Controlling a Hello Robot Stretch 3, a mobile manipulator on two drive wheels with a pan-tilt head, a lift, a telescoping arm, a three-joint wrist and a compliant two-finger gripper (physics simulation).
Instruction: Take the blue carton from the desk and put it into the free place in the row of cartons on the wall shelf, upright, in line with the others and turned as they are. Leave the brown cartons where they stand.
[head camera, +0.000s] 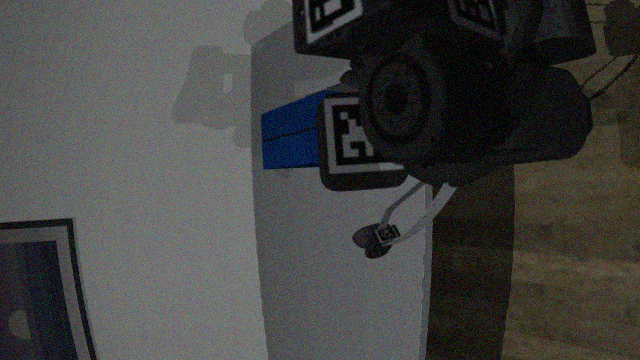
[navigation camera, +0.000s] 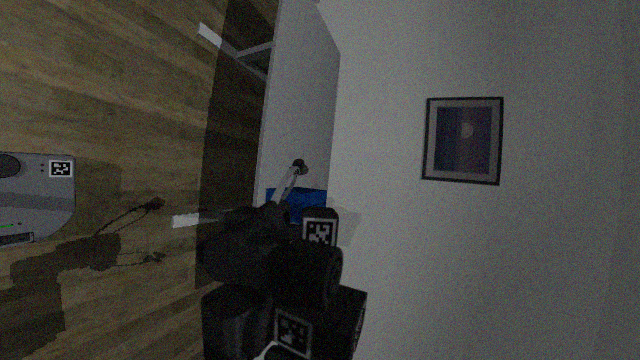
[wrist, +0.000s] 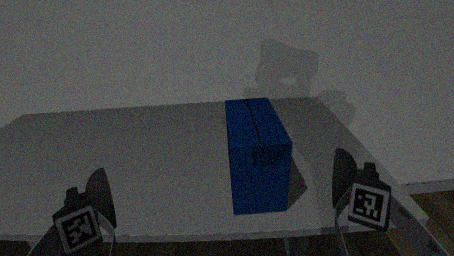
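Pixels of known places: gripper, fingertip midpoint: (navigation camera: 298, 202) (wrist: 222, 179); robot's base, origin of the base link: (navigation camera: 3, 164).
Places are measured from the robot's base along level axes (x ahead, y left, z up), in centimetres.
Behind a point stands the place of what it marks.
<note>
The blue carton (head camera: 290, 142) {z 90.0, x -8.4, y -76.0 cm} (navigation camera: 312, 200) {z 90.0, x -7.4, y -72.7 cm} (wrist: 260, 172) {z 83.6, x -9.6, y -63.8 cm} stands upright on the white desk (head camera: 345, 300) {z 72.1, x 28.2, y -87.3 cm} (navigation camera: 305, 100) {z 72.1, x 43.6, y -91.6 cm} (wrist: 155, 150) {z 72.1, x 19.8, y -94.8 cm}, near the wall. In the head view the wrist hides part of it. My gripper (wrist: 222, 179) {z 102.8, x -2.1, y -39.0 cm} is open and empty. In the wrist view its fingers are spread wide, one well left of the carton and the other nearer on its right, neither touching it. One fingertip shows over the desk in the head and navigation views; the other is hidden there. The wall shelf and the brown cartons do not show.
A framed picture (head camera: 35, 290) {z 153.7, x 26.9, y -137.6 cm} (navigation camera: 462, 140) {z 159.5, x 31.4, y -137.8 cm} hangs on the wall behind the desk. The desk's front edge (wrist: 175, 237) {z 71.1, x 9.0, y -60.0 cm} runs below the carton in the wrist view. My grey base (navigation camera: 37, 185) {z 16.0, x -6.1, y -7.3 cm} stands on the wooden floor (navigation camera: 150, 100) {z 0.0, x 37.1, y -47.0 cm} in front of the desk.
</note>
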